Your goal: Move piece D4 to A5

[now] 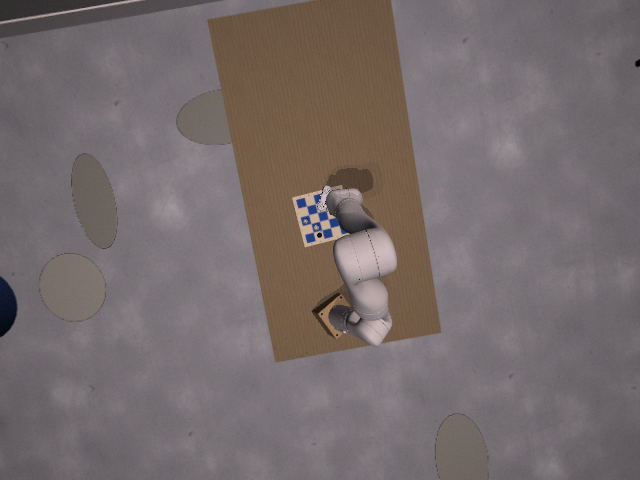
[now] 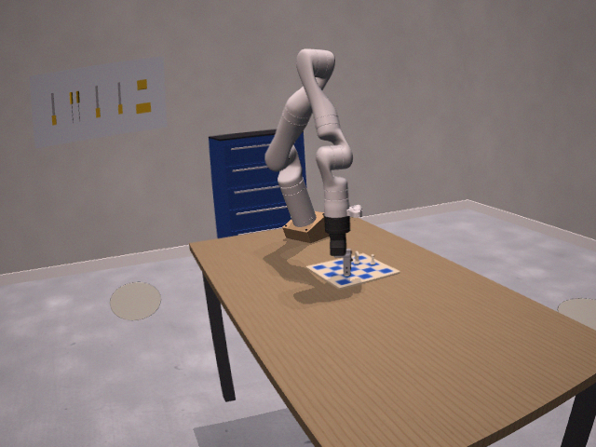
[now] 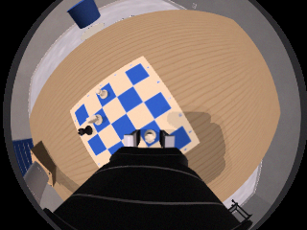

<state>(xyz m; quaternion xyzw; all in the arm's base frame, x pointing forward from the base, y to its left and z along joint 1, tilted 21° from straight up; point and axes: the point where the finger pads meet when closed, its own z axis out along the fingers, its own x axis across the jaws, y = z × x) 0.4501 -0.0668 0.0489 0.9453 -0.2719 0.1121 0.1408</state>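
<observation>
The white piece lies 1 cm below my hand. The rest, counted from my hand: blue-and-cream chessboard 3 cm behind, 4 cm to the left, 3 cm below; black piece 11 cm behind, 7 cm to the left, 1 cm below.
</observation>
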